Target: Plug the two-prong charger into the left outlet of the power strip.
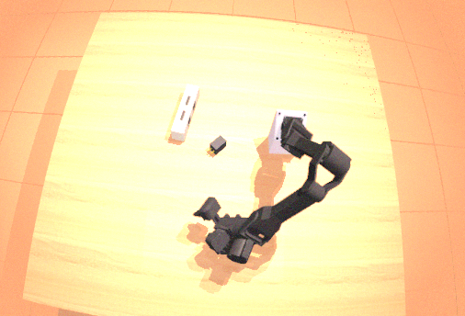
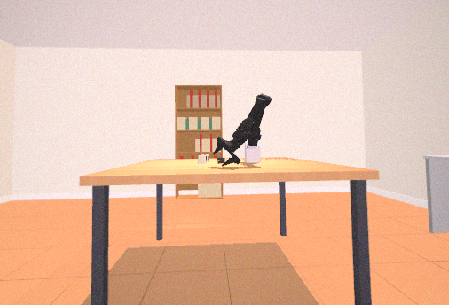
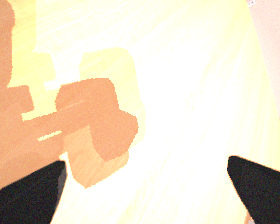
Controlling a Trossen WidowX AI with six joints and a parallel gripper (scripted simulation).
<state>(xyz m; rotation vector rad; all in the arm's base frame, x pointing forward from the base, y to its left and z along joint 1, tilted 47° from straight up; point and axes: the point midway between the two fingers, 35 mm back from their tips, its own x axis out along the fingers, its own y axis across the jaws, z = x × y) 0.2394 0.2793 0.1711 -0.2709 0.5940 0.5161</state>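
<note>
The dark grey charger is 270 mm to the right of my gripper tip, 30 mm behind it and 20 mm below it.
</note>
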